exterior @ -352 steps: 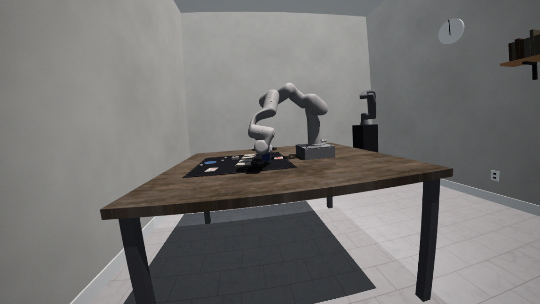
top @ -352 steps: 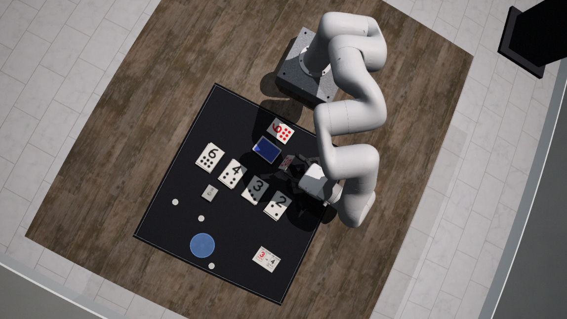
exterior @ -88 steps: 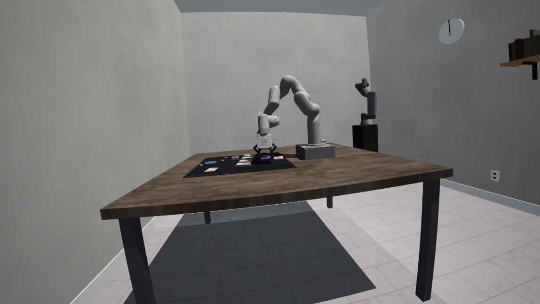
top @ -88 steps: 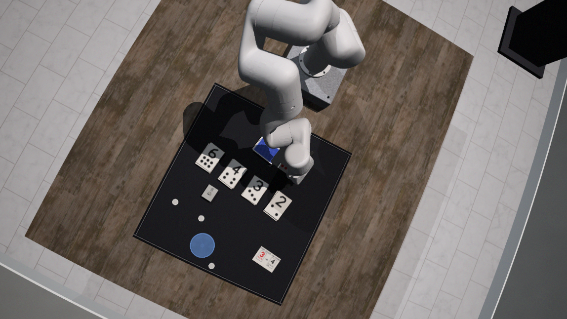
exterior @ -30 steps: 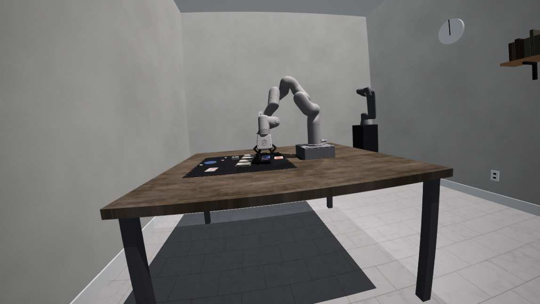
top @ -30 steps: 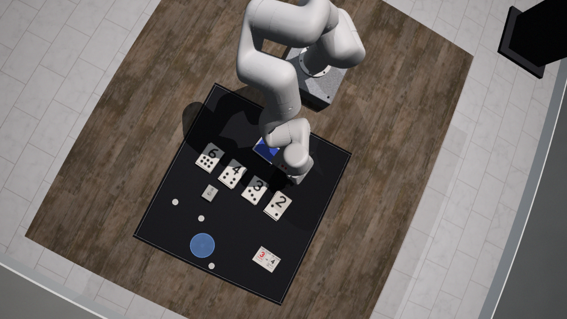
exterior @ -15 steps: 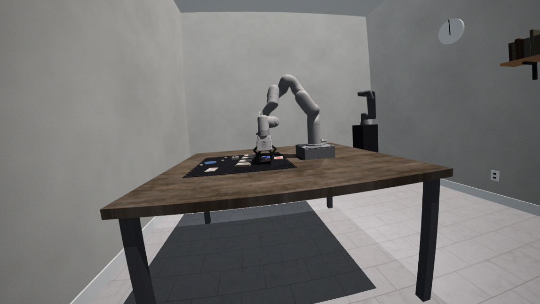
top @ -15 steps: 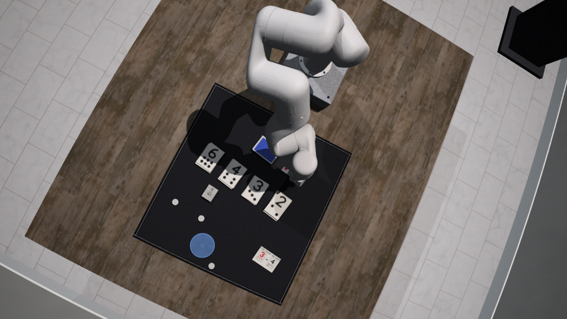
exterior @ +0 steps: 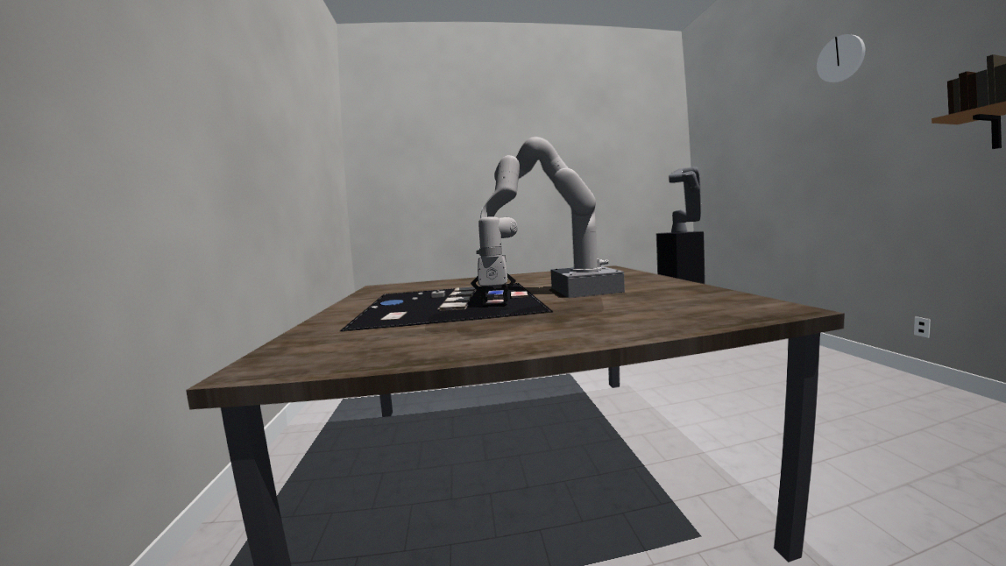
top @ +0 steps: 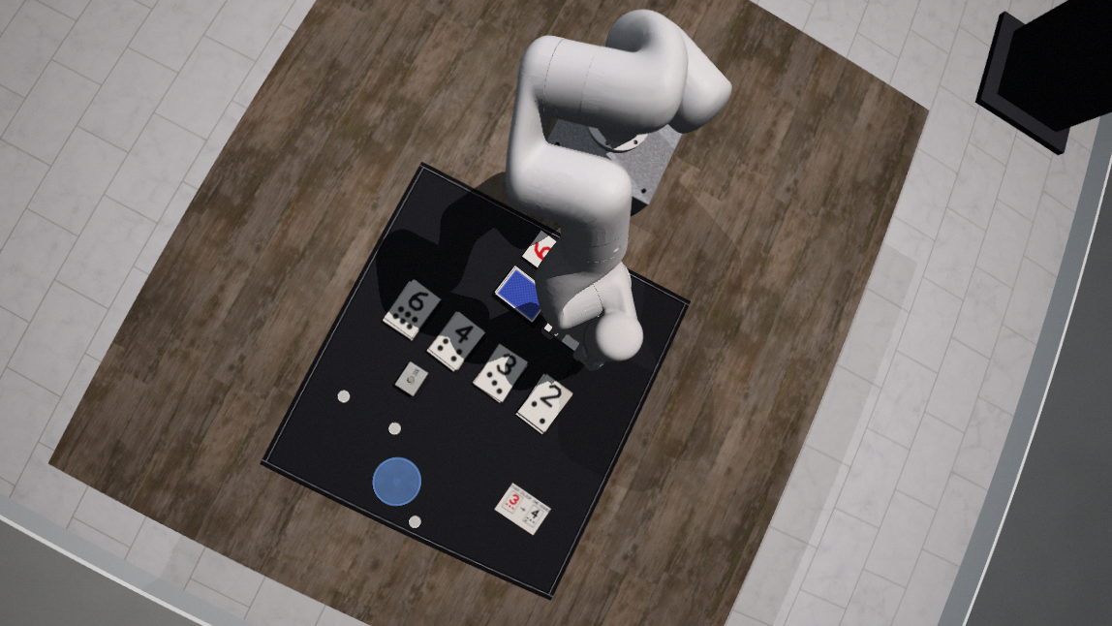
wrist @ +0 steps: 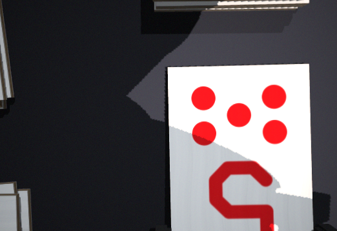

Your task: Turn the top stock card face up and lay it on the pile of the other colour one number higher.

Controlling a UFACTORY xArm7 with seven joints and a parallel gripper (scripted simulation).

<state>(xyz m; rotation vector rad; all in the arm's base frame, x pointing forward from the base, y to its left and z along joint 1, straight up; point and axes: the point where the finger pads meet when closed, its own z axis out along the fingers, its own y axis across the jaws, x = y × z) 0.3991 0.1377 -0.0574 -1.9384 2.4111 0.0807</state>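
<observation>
Right now my hand is 140 mm short of the black 2 card, 30 mm to the left of it and 10 mm above it. Also, from my hand: black 4 card 100 mm ahead, 230 mm to the right, 10 mm below; then black 3 card 120 mm ahead, 130 mm to the right, 10 mm below; then black mat 150 mm ahead, 150 mm to the right, 40 mm below.
</observation>
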